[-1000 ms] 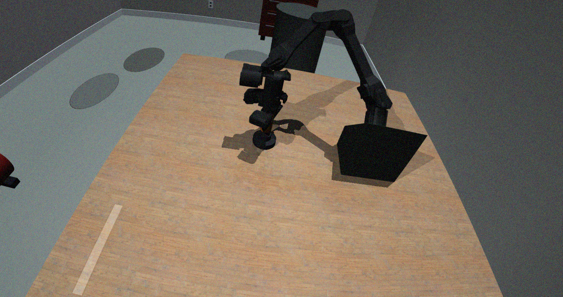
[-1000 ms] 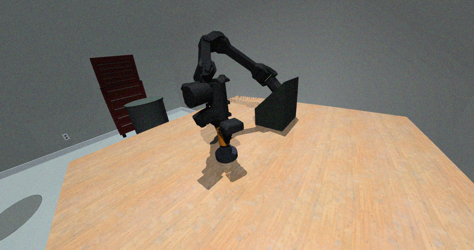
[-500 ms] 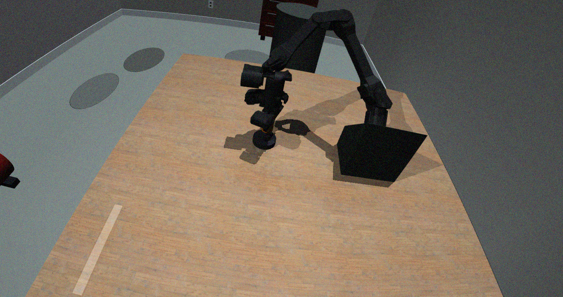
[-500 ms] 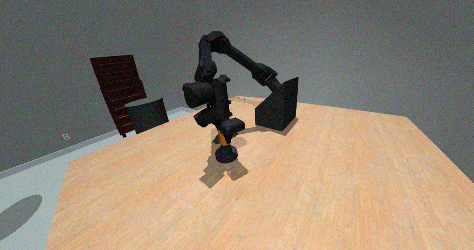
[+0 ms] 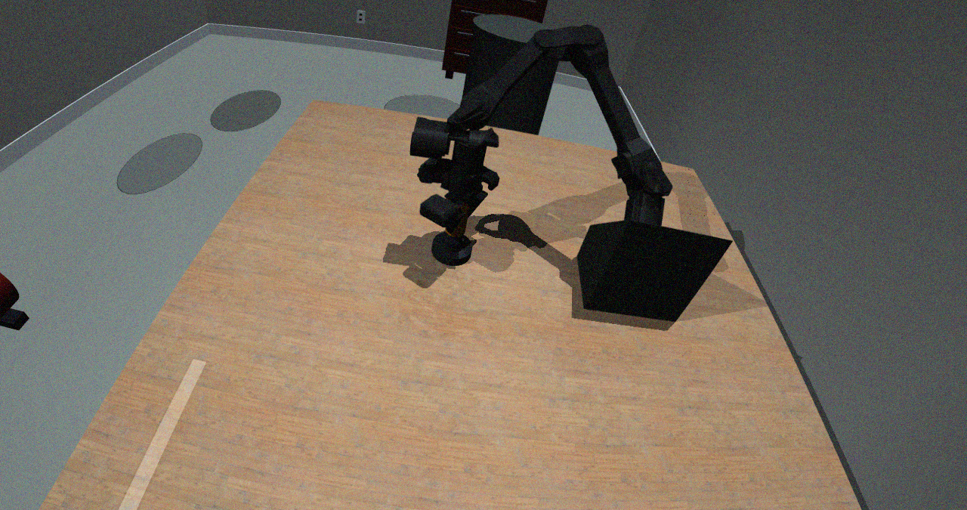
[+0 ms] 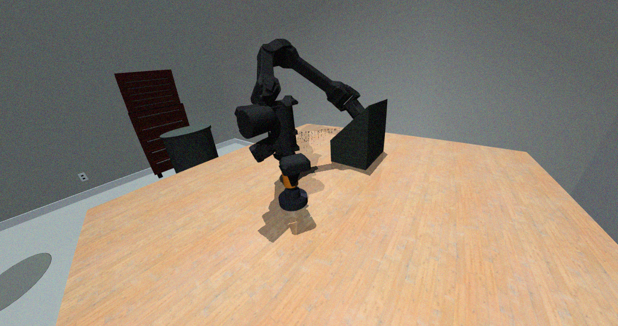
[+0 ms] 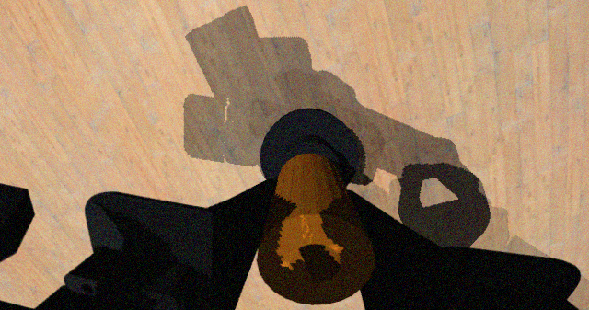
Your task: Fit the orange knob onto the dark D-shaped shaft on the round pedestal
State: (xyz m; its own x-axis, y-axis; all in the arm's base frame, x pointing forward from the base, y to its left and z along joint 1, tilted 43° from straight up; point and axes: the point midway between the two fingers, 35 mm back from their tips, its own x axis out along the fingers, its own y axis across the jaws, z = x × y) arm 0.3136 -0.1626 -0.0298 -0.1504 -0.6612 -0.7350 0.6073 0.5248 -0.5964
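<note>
Now: gripper tip 2 cm below the orange knob. From my gripper tip the other things lie so: dark round pedestal 4 cm below.
</note>
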